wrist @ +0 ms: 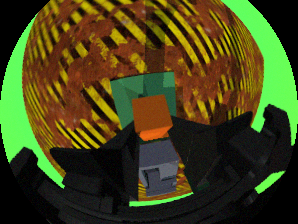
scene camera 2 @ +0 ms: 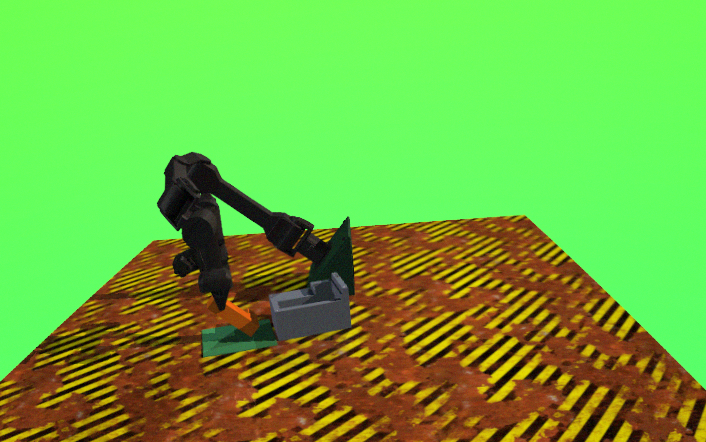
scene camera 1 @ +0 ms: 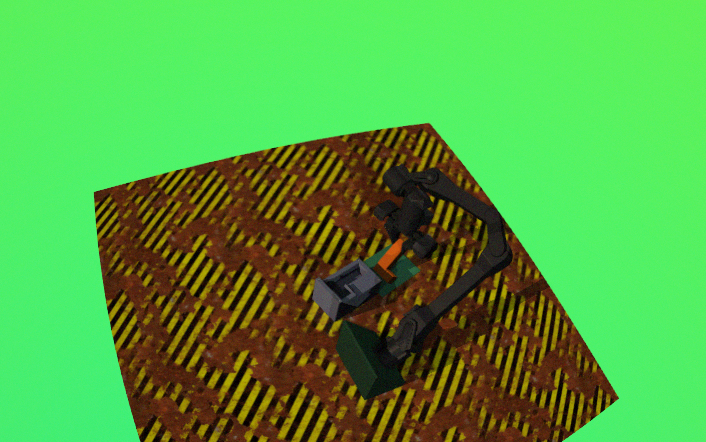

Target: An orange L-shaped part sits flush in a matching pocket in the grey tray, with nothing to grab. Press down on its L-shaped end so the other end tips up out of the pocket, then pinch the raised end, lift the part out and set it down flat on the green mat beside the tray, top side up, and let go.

The gripper carries an orange L-shaped part. Further things: a green mat.
The gripper shows as well in the wrist view and in scene camera 1.
